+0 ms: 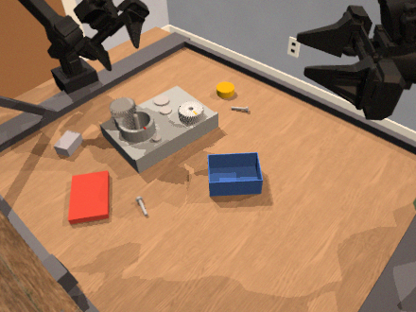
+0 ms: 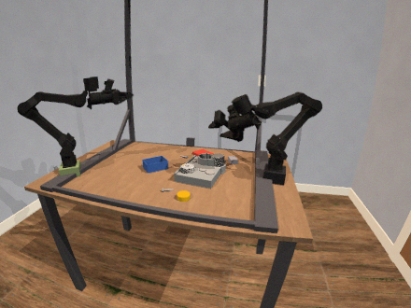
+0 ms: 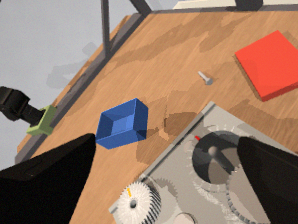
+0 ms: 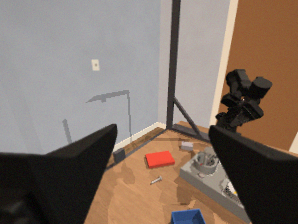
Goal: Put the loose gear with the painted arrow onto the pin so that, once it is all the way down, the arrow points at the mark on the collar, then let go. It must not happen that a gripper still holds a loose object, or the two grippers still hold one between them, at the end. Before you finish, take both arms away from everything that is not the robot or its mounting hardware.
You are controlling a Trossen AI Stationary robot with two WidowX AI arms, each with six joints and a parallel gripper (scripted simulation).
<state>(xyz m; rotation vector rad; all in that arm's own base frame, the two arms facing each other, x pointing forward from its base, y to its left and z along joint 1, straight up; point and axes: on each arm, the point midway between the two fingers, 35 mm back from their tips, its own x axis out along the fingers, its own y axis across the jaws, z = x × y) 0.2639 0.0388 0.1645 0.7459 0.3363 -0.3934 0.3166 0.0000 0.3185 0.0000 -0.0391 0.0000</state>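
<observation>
The gear with painted arrow lies 50 mm ahead of my left hand, 140 mm to the right of it and 170 mm below it. Also, from my left hand: yellow disc (230 mm ahead, 150 mm to the right, 210 mm below); then small grey block (150 mm behind, 90 mm to the left, 210 mm below); then red flat block (240 mm behind, 70 mm to the right, 210 mm below).
</observation>
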